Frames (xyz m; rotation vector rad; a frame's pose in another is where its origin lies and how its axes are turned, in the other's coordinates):
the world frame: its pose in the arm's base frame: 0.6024 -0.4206 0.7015 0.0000 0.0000 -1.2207
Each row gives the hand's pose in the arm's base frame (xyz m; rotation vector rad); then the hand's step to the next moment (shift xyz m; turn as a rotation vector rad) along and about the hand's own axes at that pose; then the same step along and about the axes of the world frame.
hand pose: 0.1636 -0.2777 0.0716 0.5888 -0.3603 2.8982
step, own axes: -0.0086 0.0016 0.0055 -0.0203 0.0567 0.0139
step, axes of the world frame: 0.0070 0.0076 0.0011 0.0607 -0.0095 -0.0072
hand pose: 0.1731 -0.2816 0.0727 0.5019 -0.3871 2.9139
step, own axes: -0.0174 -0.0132 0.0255 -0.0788 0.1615 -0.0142
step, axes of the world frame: 0.0058 0.0262 0.0201 0.1619 -0.0198 -0.0767
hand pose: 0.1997 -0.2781 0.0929 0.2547 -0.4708 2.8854
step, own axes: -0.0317 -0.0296 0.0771 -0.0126 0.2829 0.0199
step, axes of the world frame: 0.0197 0.0437 0.0743 0.2376 -0.1401 -0.0672
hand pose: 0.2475 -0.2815 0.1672 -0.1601 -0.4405 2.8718
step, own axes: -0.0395 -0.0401 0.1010 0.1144 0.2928 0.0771
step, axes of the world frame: 0.0119 0.0300 0.1110 0.1867 -0.2632 -0.0252
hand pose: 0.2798 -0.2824 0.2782 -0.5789 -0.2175 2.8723
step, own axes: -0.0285 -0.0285 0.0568 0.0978 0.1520 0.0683
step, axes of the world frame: -0.0116 0.0128 0.0675 0.0758 -0.1777 -0.0013
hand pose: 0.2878 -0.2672 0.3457 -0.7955 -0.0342 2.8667
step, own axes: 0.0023 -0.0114 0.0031 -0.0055 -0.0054 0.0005
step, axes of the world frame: -0.0116 0.0023 0.0022 -0.0024 0.0064 0.0036
